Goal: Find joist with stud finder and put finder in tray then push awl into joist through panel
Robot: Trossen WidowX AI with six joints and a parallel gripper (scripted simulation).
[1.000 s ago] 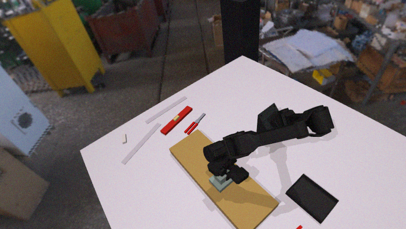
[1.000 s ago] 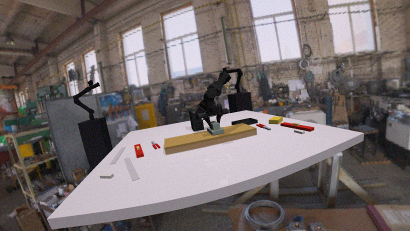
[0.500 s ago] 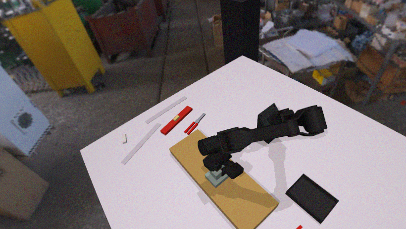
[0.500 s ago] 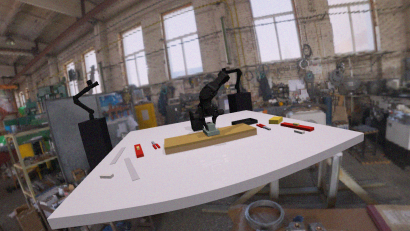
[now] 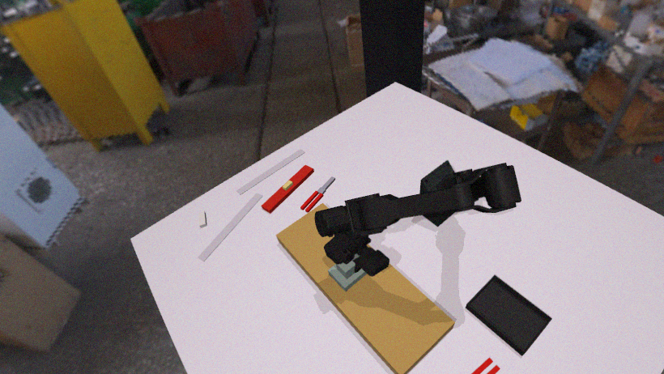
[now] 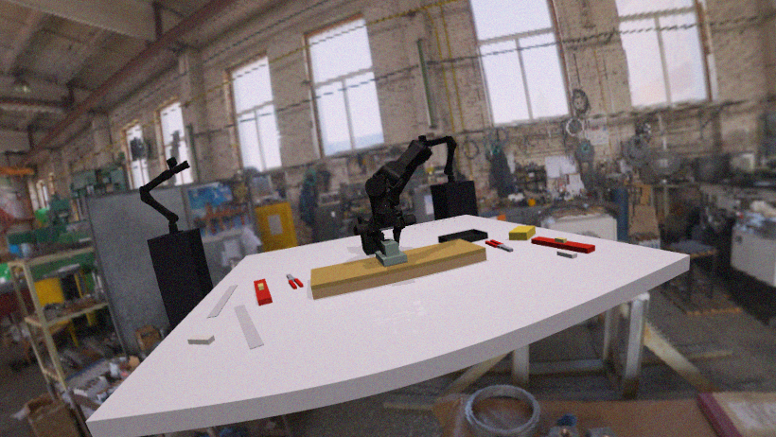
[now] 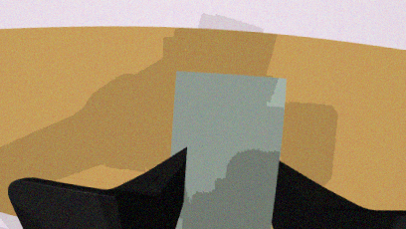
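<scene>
Right now the black tray is 180 mm behind my gripper tip, 360 mm to the left of it and 50 mm below it. Round my gripper tip: yellow block (20 mm behind, 530 mm to the left, 50 mm below); then stud finder (20 mm behind, 20 mm above); then awl (180 mm behind, 70 mm to the right, 60 mm below).
</scene>
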